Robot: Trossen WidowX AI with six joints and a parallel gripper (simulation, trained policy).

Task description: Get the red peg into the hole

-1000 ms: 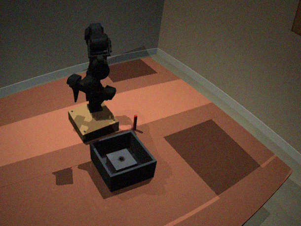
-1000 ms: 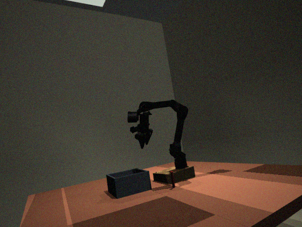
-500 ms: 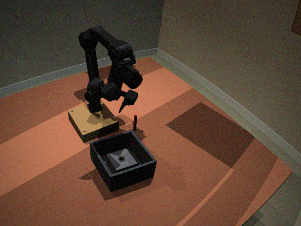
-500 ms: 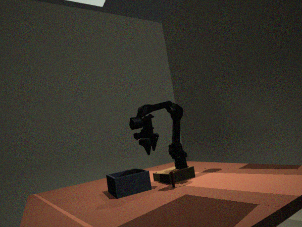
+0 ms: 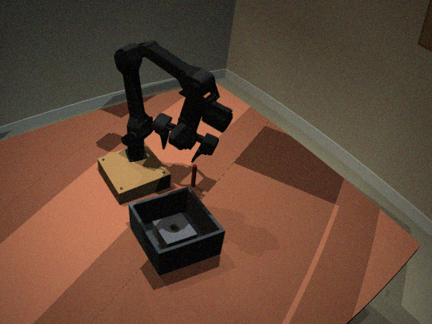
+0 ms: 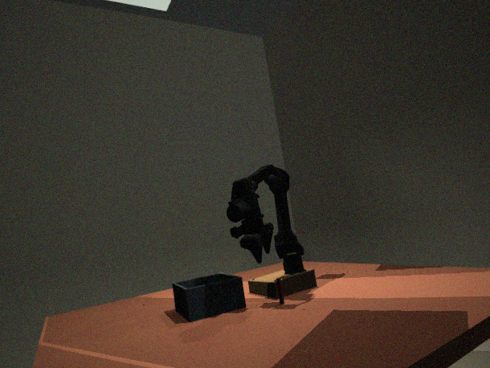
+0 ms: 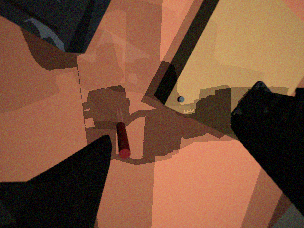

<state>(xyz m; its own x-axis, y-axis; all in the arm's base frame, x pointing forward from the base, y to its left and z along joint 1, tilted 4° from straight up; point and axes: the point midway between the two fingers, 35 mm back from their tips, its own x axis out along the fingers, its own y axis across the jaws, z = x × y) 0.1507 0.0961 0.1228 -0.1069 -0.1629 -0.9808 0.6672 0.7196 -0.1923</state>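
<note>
The red peg lies 10 cm below my gripper tip, 7 cm to the left of it and 1 cm behind it. From my gripper tip the other things lie so: grey plate: 19 cm ahead, 10 cm below, 8 cm to the right; then dark box: 19 cm ahead, 12 cm below, 8 cm to the right.
</note>
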